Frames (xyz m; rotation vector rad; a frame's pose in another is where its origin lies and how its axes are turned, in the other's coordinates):
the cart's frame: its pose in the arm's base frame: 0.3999 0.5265 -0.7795 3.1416 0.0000 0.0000
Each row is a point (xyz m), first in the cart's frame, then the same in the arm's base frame.
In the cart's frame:
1: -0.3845 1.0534 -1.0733
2: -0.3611 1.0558 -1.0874
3: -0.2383 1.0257 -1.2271
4: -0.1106 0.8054 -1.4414
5: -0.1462 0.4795 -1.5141
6: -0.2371 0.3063 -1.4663
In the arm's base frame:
1: 0.0154 -0.5269 0.2938
2: 0.0388 -0.5293 0.3079
3: 0.1616 -0.4992 0.4476
4: 0.2893 -0.2789 0.6619
5: 0.2537 0.0470 0.7346
6: 0.1628 0.2202 0.6868

